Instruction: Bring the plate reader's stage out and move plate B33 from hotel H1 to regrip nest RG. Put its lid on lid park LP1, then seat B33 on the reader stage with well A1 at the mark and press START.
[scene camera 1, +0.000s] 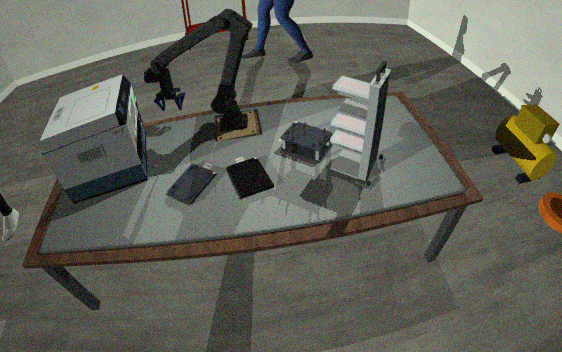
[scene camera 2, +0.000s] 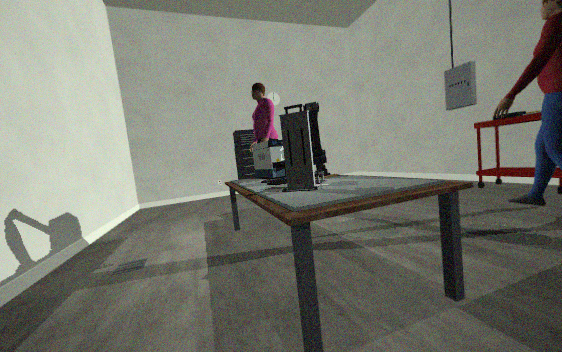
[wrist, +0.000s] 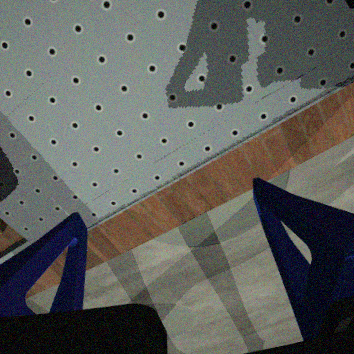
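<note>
The plate reader is a pale box with a dark blue base at the table's left end. No extended stage shows at its front. The hotel stands upright at the right, with several pale pinkish plates on its shelves in scene camera 1; their labels are too small to read. A dark raised stand on short posts, apparently the regrip nest, is left of the hotel. Two dark flat pads lie between reader and stand; which is LP1 cannot be told. My gripper is open and empty, raised beside the reader's front near the table's back edge.
The arm's base plate is at the table's back edge. In the wrist view, the perforated table top and its wooden edge show beneath the fingers. A person in pink stands behind the reader; another in red is beside a red cart.
</note>
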